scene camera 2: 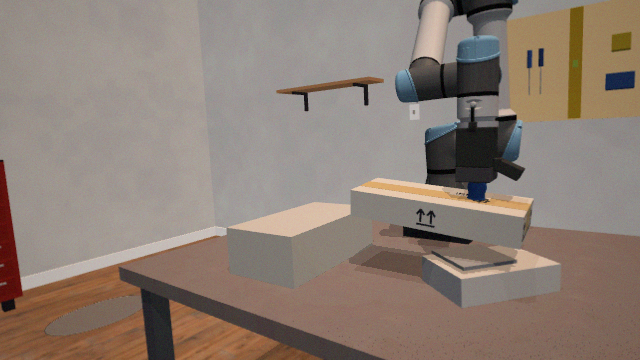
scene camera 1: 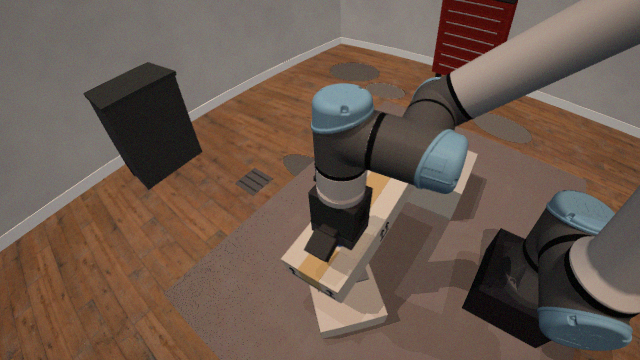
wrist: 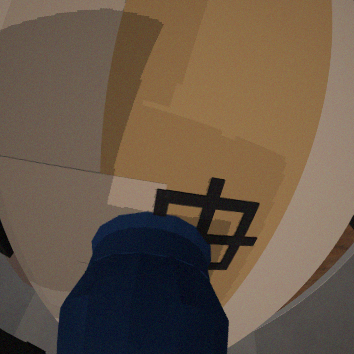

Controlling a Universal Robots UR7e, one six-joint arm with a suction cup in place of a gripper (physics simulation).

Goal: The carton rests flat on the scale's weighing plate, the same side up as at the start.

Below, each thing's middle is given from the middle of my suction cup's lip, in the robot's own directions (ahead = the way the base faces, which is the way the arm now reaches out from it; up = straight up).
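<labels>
My suction cup is 3 cm above the long white carton [scene camera 2: 504,220] and 8 cm to the left of it. The scale [scene camera 2: 471,275] is 16 cm below my suction cup, 2 cm to the left of it and 2 cm behind it. Then I see the pale block [scene camera 1: 443,205], which is 42 cm to the right of my suction cup, 14 cm below it and 1 cm behind it. Going by their middles, of the things named here the pale block is the farthest from my suction cup.
</labels>
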